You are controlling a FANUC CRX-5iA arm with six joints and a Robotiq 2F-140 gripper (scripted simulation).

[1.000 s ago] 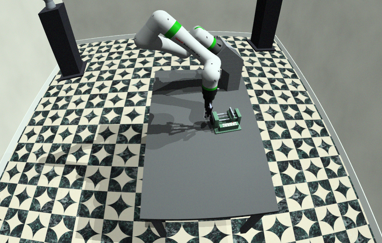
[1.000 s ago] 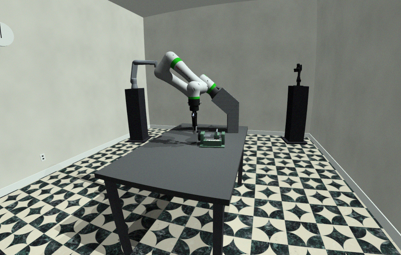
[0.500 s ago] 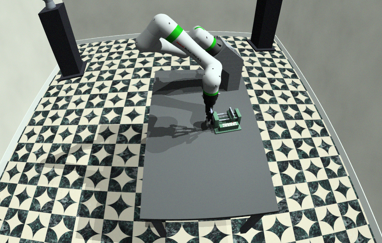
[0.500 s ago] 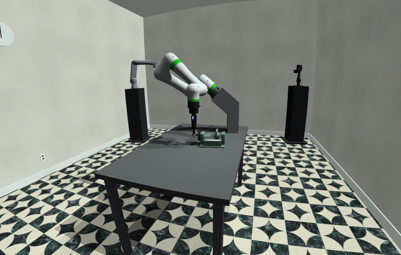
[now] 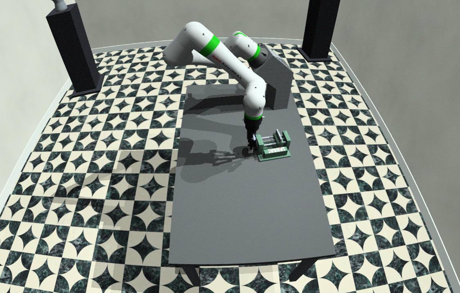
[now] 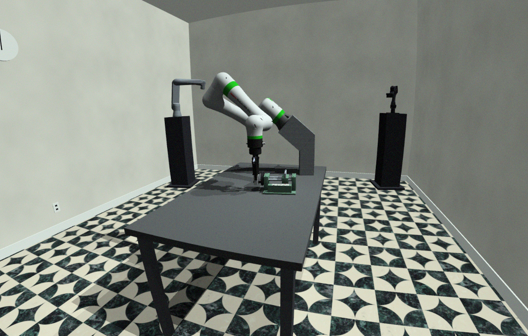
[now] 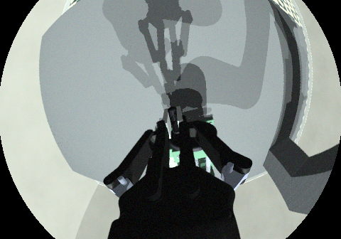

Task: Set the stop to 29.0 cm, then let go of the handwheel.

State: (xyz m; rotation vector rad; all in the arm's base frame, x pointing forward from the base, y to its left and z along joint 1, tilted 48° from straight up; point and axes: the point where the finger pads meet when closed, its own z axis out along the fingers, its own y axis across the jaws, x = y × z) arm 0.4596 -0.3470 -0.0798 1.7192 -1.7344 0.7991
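Right now my hand is 20 mm to the right of the black handwheel, 10 mm past it and 10 mm above it. The rest, counted from my hand: green stop fixture: 180 mm to the left, 10 mm behind, 10 mm above.
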